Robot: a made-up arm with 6 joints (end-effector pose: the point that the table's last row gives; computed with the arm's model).
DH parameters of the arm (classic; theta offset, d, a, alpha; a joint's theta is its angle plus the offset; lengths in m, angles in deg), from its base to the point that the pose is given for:
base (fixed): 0 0.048 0 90
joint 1: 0 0.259 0.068 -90
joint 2: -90 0.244 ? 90
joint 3: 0 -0.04 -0.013 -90
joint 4: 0 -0.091 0.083 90
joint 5: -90 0.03 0.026 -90
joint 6: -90 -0.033 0.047 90
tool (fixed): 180 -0.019 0 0
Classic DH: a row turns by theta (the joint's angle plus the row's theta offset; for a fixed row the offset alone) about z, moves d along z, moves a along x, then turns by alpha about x.
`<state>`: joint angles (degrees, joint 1 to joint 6).
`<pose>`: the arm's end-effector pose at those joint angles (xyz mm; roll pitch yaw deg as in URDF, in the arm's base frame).
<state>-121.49 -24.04 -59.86 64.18 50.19 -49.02</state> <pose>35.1 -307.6 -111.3 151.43 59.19 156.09</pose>
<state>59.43 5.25 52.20 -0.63 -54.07 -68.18</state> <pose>-190.0 -427.4 227.0 -3.28 8.43 3.62</pose>
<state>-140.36 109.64 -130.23 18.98 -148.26 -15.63</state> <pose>83.5 -269.7 -137.3 63.01 14.02 89.36</pose>
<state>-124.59 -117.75 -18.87 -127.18 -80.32 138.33</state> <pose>139.3 -239.4 -81.7 -24.64 67.84 -108.68</pose>
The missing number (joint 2, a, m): 0.085
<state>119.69 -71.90 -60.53 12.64 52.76 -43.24</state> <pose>-129.9 -244.1 29.7 112.47 -39.23 -71.35</pose>
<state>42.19 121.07 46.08 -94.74 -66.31 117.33</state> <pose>9.7 -165.5 301.3 -179.03 10.72 -90.65</pose>
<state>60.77 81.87 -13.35 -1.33 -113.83 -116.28</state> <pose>-15.1 -272.3 330.1 92.96 24.34 -159.64</pose>
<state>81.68 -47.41 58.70 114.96 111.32 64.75</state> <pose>-132.8 -502.7 173.9 -131.54 58.59 81.75</pose>
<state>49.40 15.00 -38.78 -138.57 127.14 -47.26</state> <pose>-141.1 -157.2 258.6 -132.64 22.36 -146.69</pose>
